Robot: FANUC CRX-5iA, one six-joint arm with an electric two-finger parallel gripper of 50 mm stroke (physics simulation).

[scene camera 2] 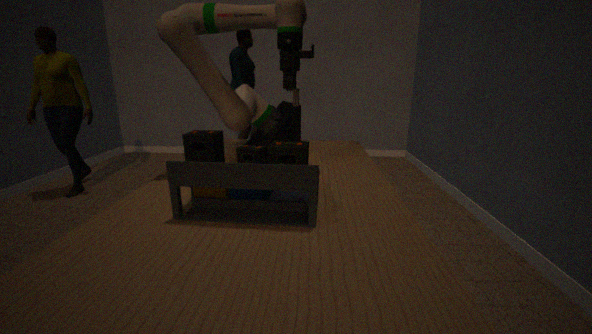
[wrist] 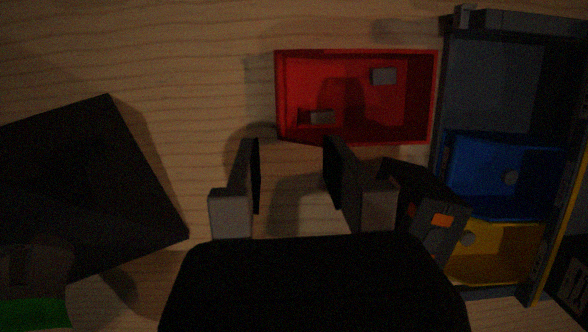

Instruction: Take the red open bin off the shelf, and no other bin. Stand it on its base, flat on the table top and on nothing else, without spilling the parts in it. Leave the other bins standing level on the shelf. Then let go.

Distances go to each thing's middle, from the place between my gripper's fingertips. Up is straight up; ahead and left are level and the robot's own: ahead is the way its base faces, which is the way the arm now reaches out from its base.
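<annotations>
You'd find my hand 23 cm above the red open bin (wrist: pixel 305 79), 1 cm to the left of it and 7 cm short of it. There's a blue bin (wrist: pixel 470 163) as well, and that one is 22 cm below my hand, 13 cm to the right of it and 28 cm ahead of it.
</annotations>
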